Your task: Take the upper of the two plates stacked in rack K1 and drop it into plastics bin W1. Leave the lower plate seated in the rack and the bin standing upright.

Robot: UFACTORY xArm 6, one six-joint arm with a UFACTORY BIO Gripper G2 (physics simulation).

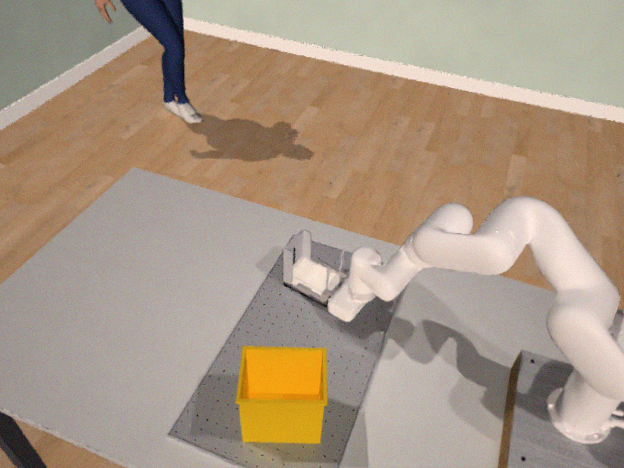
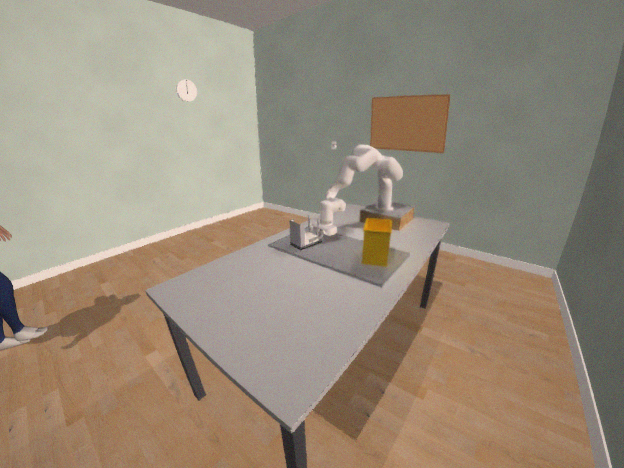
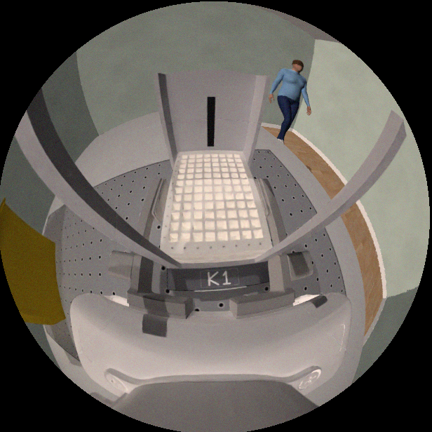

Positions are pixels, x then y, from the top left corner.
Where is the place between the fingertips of my gripper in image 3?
210,181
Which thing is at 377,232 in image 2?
A yellow plastics bin W1.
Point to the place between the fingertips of my gripper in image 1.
308,274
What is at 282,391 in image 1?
A yellow plastics bin W1.
